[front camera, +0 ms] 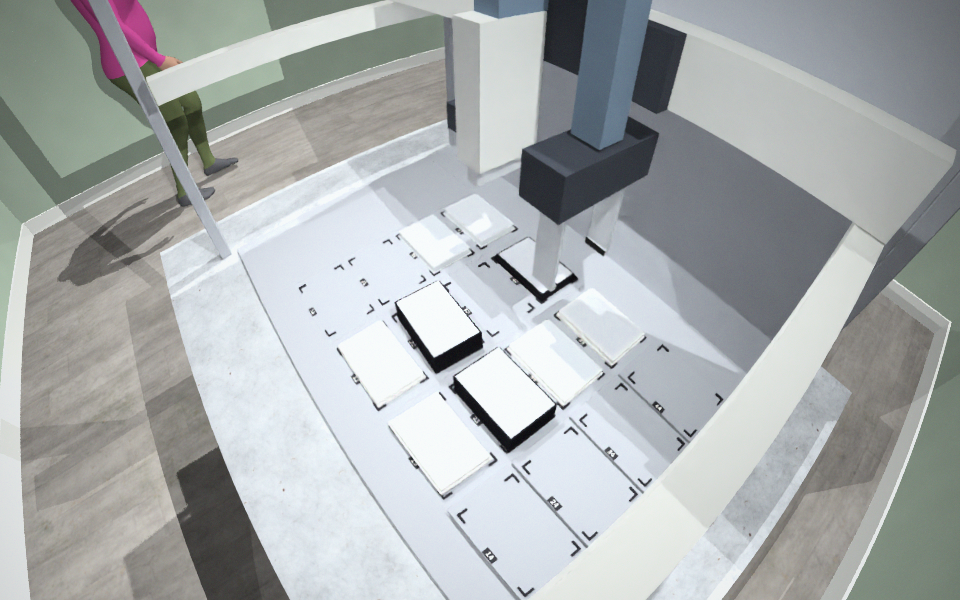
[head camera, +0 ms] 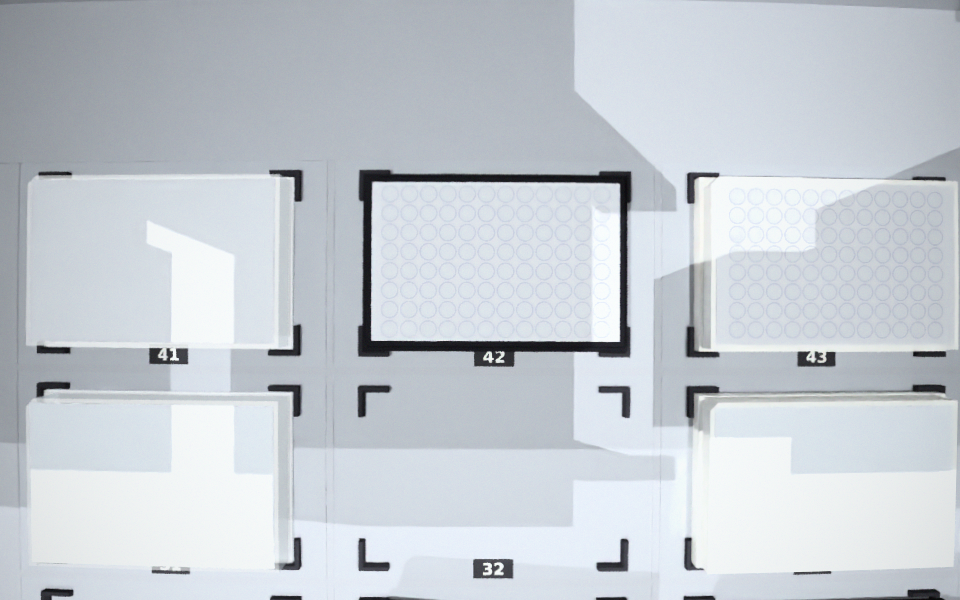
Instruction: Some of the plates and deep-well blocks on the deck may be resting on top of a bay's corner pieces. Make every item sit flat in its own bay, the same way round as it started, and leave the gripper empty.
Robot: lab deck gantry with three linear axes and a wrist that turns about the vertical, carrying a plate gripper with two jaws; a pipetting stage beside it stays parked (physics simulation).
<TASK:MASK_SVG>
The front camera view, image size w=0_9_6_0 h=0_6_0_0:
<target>my gripper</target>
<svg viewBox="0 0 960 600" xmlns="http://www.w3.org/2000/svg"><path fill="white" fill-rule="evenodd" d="M658 132L628 116L623 140L601 150L571 134L571 130L522 149L519 196L540 211L532 276L550 292L555 290L557 285L555 281L566 221L593 205L595 207L585 243L603 257L608 254L625 189L630 184L648 175L659 137Z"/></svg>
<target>white plate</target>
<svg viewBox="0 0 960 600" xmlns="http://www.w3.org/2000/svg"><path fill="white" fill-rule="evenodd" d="M382 321L373 324L338 345L340 352L378 408L426 378Z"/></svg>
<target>white plate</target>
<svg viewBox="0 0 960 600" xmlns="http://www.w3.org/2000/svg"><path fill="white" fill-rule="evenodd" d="M545 320L509 345L507 350L564 407L599 378L603 372L594 361L550 320Z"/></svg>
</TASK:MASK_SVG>
